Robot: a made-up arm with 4 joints. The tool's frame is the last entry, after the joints. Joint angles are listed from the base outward. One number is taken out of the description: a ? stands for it. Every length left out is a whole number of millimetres.
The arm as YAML. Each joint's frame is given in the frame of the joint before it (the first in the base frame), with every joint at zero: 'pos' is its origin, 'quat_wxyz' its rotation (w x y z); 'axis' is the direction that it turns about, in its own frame. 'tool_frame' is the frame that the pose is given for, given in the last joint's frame.
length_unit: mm
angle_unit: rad
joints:
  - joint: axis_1
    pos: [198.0, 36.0, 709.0]
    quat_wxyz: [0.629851, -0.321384, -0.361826, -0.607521]
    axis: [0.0, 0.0, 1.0]
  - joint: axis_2
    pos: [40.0, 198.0, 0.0]
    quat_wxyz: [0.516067, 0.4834, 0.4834, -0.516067]
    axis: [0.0, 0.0, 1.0]
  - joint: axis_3
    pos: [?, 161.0, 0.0]
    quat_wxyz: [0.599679, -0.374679, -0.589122, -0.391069]
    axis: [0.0, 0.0, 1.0]
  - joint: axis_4
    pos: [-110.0, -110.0, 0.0]
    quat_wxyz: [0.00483, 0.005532, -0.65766, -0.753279]
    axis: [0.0, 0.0, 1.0]
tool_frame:
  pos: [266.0, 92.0, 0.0]
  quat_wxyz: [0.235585, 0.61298, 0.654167, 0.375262]
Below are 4 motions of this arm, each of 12 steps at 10 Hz.
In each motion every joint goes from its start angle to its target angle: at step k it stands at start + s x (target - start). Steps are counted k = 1, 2, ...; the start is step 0. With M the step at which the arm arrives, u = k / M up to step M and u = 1 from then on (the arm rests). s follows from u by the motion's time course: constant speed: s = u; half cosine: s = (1 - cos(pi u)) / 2; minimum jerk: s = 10 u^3 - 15 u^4 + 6 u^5.
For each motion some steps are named. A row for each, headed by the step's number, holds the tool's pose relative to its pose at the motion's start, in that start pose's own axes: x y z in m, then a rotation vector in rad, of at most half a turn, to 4 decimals.
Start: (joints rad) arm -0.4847 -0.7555 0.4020 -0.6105
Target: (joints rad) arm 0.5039 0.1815 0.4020 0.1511
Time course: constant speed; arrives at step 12
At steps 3, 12:
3: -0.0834 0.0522 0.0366 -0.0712 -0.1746 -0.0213
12: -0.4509 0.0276 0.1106 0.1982 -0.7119 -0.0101

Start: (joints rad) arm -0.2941 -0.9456 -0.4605 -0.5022
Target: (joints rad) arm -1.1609 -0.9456 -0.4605 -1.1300
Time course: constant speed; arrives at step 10
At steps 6, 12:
6: 0.0951 -0.1784 -0.0729 0.2966 0.0564 0.0743
12: 0.1255 -0.2874 -0.1645 0.5045 0.0606 0.0691

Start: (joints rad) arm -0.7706 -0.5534 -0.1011 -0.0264
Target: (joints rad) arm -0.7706 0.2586 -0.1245 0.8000
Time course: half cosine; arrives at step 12
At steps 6, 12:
6: 0.0972 -0.1405 0.0402 0.1873 0.0966 -0.5683
12: 0.0872 -0.3341 0.0558 0.5325 0.1795 -1.0643

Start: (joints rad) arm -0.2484 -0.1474 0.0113 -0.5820
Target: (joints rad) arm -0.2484 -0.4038 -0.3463 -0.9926
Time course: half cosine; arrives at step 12
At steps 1, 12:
1: -0.0017 0.0029 -0.0008 -0.0048 -0.0016 0.0096
12: -0.1454 0.1134 -0.0505 -0.2022 -0.1120 0.6200

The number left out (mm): 83.0
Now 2 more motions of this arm.
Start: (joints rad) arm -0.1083 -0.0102 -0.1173 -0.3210
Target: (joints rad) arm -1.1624 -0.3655 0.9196 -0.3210
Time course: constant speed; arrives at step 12
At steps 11, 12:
11: 0.2089 -0.3896 -0.4024 0.6264 0.7447 -0.6872
12: 0.1886 -0.4296 -0.4419 0.6707 0.7851 -0.7961

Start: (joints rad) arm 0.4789 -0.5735 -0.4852 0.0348
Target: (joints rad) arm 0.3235 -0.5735 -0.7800 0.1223
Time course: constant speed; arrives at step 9
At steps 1, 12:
1: 0.0125 0.0103 -0.0071 -0.0296 0.0216 -0.0125
12: 0.1063 0.0836 -0.0834 -0.2713 0.1883 -0.1013

